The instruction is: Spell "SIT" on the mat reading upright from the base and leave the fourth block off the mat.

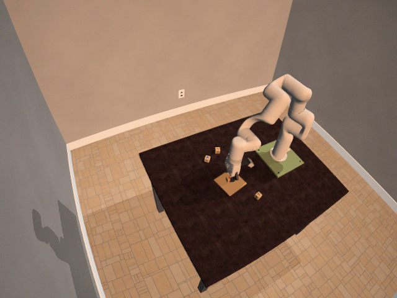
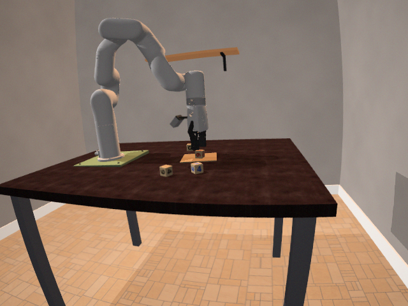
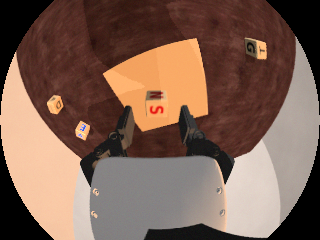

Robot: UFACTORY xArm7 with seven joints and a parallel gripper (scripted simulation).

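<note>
My gripper is now 10 mm to the right of the tan mat and 60 mm above it.
</note>
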